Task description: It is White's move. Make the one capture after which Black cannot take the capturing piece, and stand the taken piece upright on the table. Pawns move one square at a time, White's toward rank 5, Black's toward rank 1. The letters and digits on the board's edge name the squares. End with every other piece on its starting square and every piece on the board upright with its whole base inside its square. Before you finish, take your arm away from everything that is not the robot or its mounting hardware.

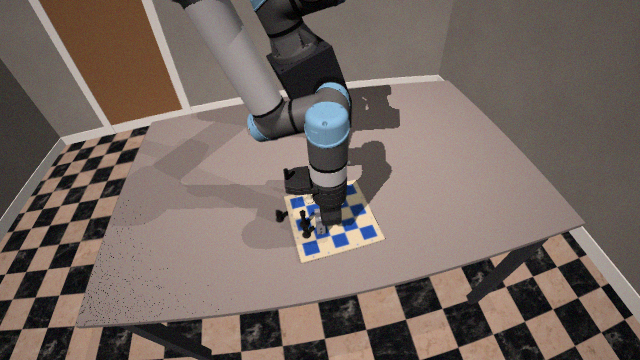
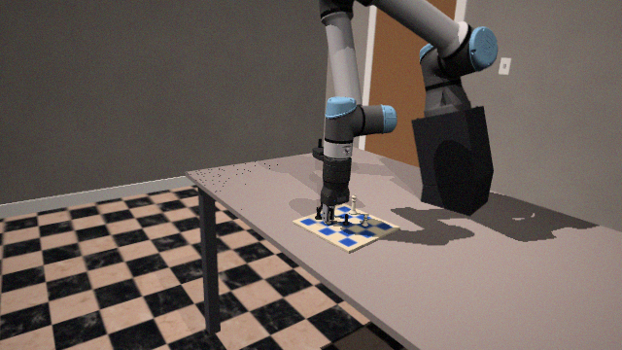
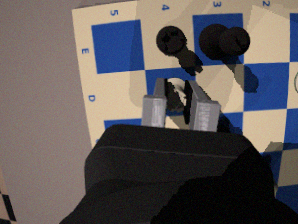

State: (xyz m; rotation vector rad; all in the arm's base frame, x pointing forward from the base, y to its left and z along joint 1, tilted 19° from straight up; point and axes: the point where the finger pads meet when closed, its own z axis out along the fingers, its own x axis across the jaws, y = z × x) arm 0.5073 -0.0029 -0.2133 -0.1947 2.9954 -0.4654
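My hand is 40 mm to the left of the tall black piece and 20 mm past it. From my hand the other things lie so: blue-and-cream chessboard 40 mm behind, 30 mm to the left, 30 mm below; black pawn 40 mm behind, 30 mm to the left, 10 mm below; white pawn 90 mm behind, 50 mm to the left, 10 mm below.
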